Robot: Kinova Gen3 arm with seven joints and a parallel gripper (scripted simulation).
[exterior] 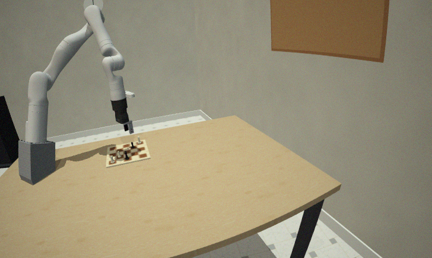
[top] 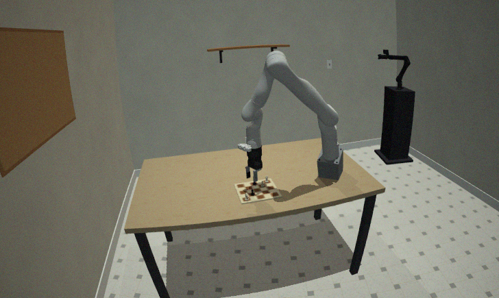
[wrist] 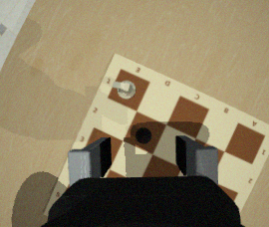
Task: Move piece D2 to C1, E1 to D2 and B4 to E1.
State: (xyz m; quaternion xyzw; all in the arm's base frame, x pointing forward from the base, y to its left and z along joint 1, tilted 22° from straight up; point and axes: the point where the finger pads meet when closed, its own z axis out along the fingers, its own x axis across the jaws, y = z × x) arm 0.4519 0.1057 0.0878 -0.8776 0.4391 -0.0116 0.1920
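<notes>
My gripper is now 90 mm above the white piece, 50 mm to the right of it and 30 mm short of it. From my hand the other things lie so: chessboard: 110 mm below, 40 mm to the right, 20 mm behind.
</notes>
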